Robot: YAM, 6 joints.
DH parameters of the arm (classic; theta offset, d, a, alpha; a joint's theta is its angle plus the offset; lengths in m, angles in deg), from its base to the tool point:
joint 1: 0 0.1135 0.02 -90
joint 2: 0 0 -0.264 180
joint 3: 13.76 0 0.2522 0
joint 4: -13.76 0 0.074 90
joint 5: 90 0 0 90
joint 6: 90 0.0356 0 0
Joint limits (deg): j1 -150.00..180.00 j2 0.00..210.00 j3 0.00..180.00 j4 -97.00..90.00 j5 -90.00..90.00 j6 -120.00..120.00
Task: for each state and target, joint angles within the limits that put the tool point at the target. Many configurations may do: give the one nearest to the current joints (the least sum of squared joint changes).
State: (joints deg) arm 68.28 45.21 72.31 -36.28 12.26 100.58
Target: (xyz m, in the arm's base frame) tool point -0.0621 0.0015 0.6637
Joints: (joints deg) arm 8.64 51.50 121.28 -10.28 -17.67 100.58
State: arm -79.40 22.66 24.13 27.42 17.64 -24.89
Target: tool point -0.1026 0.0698 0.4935
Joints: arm -41.50 10.30 60.74 35.84 26.18 -24.89
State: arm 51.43 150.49 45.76 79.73 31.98 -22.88
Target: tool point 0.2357 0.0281 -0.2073
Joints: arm 11.67 181.09 52.87 71.68 34.50 -22.88
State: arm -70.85 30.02 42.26 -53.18 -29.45 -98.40
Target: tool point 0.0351 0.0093 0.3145
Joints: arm -40.67 13.28 45.83 -59.31 -57.21 -98.40
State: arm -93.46 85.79 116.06 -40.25 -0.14 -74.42
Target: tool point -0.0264 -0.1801 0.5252
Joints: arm -98.18 67.36 104.85 -52.64 0.80 -74.42
